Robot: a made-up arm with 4 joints.
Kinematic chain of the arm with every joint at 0, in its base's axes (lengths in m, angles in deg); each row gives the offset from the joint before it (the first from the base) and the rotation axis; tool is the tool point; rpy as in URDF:
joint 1: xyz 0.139 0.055 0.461 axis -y
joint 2: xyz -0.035 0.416 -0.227 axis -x
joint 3: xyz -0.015 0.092 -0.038 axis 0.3 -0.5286 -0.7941
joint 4: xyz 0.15 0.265 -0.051 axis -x
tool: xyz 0.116 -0.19 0.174 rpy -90 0 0
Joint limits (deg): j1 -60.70..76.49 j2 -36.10..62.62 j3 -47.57..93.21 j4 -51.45..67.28
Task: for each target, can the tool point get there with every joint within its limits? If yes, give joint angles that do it. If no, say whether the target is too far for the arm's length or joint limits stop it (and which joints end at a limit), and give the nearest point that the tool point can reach.
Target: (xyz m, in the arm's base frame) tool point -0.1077 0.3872 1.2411
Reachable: no: joint limits stop it (at a limit: joint 2, joint 4) | nearest point 0.0485 0.4843 0.7472 | short by 0.527 m
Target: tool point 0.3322 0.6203 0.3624
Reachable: yes | joints -16.54 -7.60 11.21 16.71
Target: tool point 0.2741 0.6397 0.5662
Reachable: yes | joints 19.30 17.09 50.26 42.80
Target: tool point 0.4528 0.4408 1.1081
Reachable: no: joint limits stop it (at a limit: joint 2, joint 4) | nearest point 0.2712 0.5012 0.7336 | short by 0.421 m
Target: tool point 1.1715 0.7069 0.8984
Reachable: no: too far | nearest point 0.7640 0.7975 0.5042 | short by 0.574 m
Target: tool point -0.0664 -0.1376 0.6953
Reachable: no: joint limits stop it (at a limit: joint 2, joint 4) | nearest point 0.0762 0.1934 0.5326 | short by 0.395 m
